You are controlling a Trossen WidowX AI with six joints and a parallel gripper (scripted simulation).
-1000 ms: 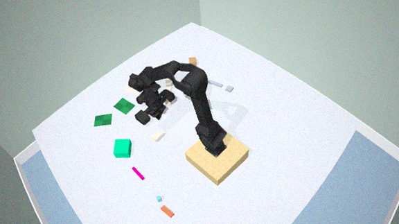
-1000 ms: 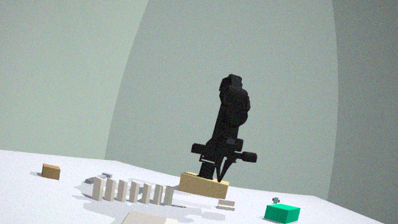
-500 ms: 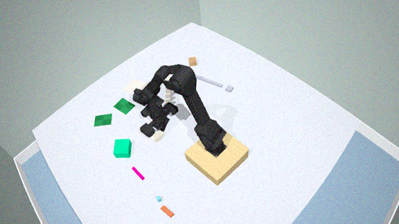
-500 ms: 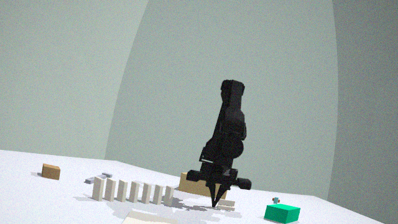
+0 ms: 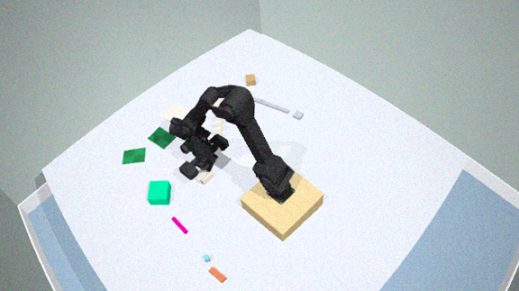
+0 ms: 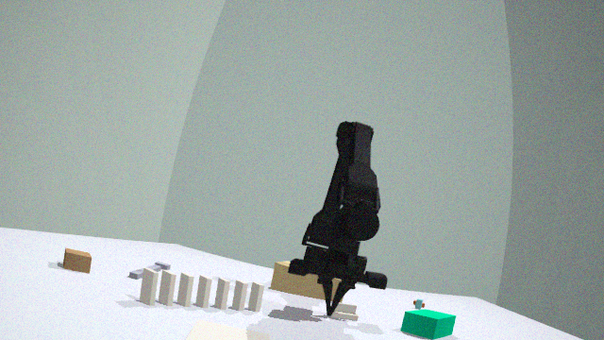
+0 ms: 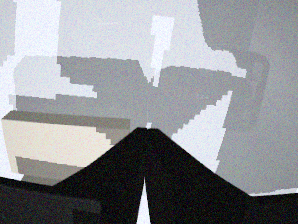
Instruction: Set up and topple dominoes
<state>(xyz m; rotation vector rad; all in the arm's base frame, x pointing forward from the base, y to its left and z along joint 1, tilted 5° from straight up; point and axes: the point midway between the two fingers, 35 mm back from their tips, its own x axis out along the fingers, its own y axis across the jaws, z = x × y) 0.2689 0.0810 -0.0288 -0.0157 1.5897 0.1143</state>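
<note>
Right now my gripper tip is 40 mm short of the green block, 190 mm to the right of it and 20 mm below it. Round my gripper tip: magenta stick (100 mm behind, 210 mm to the left, 10 mm above); then cream flat tile (310 mm ahead, 90 mm to the right); then cyan cube (260 mm behind, 230 mm to the left, 10 mm above).
</note>
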